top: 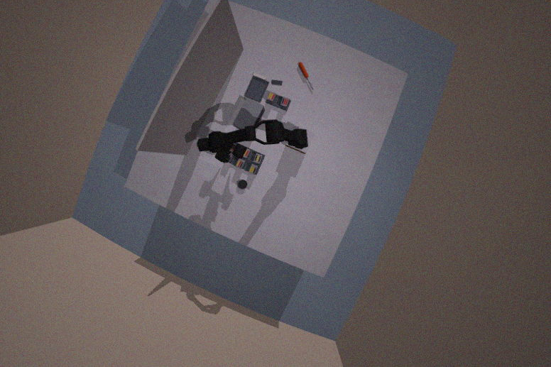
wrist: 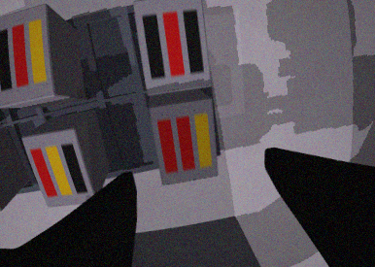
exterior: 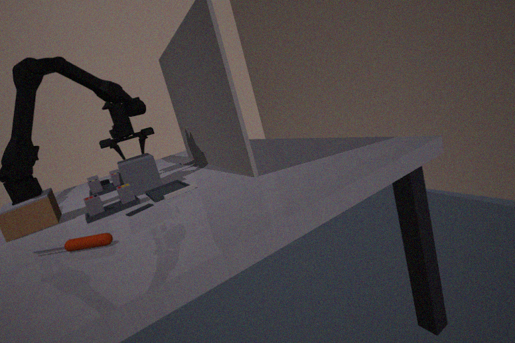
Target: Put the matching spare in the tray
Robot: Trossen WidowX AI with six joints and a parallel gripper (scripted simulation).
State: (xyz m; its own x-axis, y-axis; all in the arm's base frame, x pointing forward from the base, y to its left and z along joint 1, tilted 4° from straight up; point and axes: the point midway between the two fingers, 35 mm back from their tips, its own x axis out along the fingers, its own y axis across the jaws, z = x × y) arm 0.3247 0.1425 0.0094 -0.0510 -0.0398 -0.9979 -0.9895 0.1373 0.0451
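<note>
Now: the grey spare 4 cm below my gripper tip. The rest, counted from my gripper tip: upright grey panel 21 cm to the right, 20 cm ahead, 14 cm above; grey mounted unit 17 cm to the right, 3 cm below, 3 cm behind; black disc 18 cm to the left, 11 cm behind, 7 cm below.
</note>
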